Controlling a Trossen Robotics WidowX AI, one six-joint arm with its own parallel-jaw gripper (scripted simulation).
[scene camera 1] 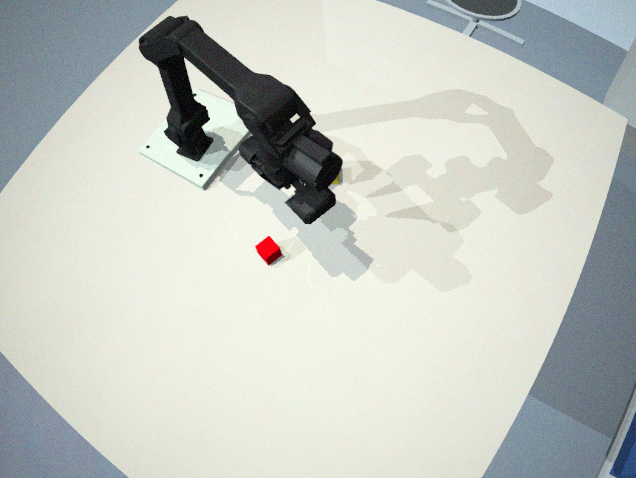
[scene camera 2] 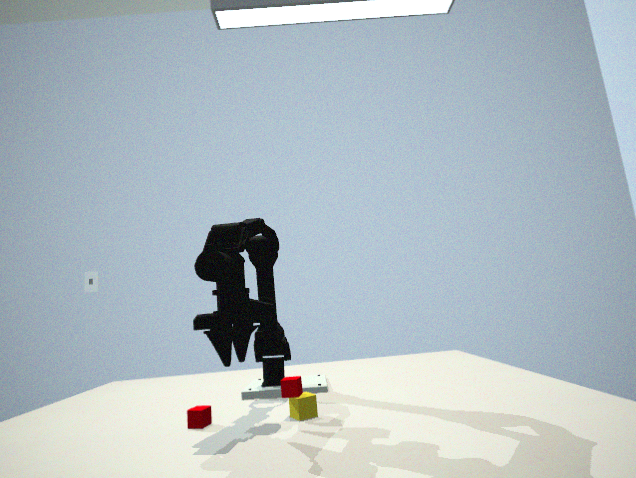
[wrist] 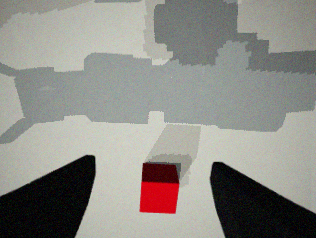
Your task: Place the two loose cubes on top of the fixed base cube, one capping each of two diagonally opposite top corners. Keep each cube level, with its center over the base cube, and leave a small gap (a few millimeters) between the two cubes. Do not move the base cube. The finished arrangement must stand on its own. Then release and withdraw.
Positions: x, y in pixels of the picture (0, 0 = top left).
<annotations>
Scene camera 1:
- gripper: 291, 198
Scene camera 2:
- gripper: 234, 364
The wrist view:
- gripper: 154, 167
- red cube: 159, 187
</annotations>
